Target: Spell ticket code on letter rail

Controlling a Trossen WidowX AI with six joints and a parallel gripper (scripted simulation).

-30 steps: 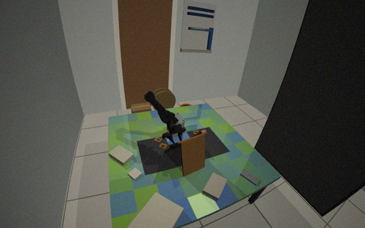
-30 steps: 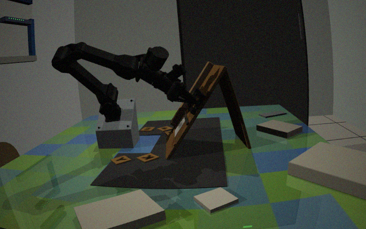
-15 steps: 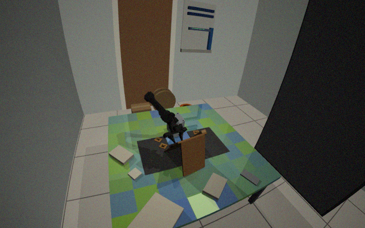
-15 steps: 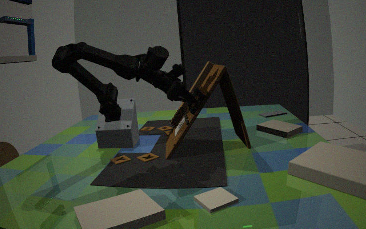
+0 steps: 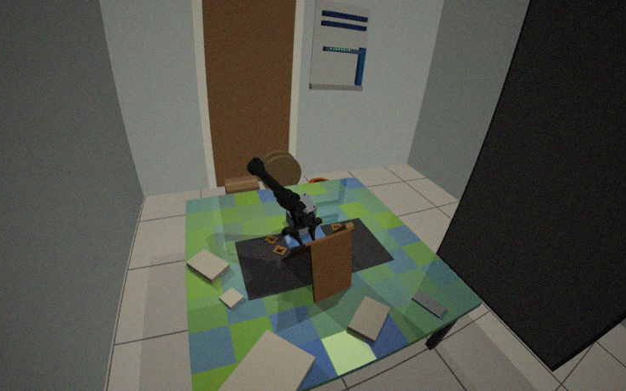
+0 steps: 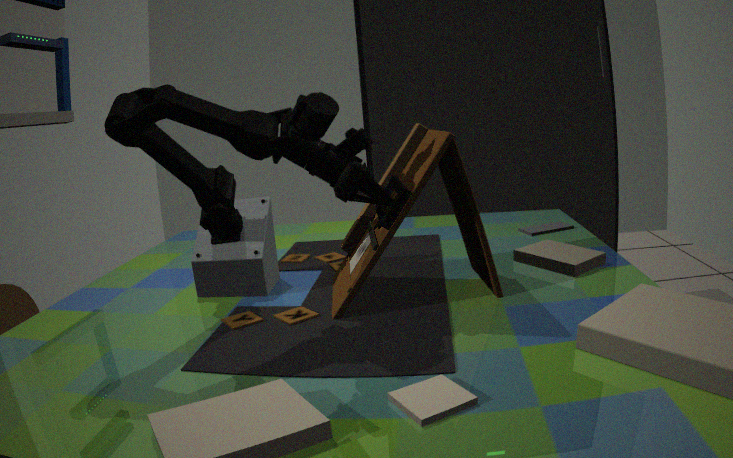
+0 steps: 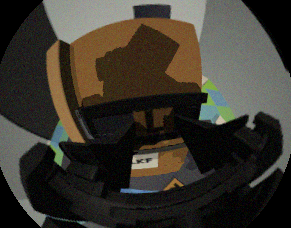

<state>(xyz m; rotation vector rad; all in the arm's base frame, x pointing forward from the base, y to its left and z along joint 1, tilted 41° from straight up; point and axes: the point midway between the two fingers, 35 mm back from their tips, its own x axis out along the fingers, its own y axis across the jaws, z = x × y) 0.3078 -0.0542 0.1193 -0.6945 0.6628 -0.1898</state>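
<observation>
Now: the white ticket 60 mm behind my gripper tip, 30 mm to the left of it and 90 mm below it. The rest, counted from my gripper tip: dark mat 130 mm behind, 100 mm to the left, 170 mm below; orange letter tile marked l right at my gripper tip; orange letter tile marked f 140 mm behind, 300 mm to the left, 170 mm below.
</observation>
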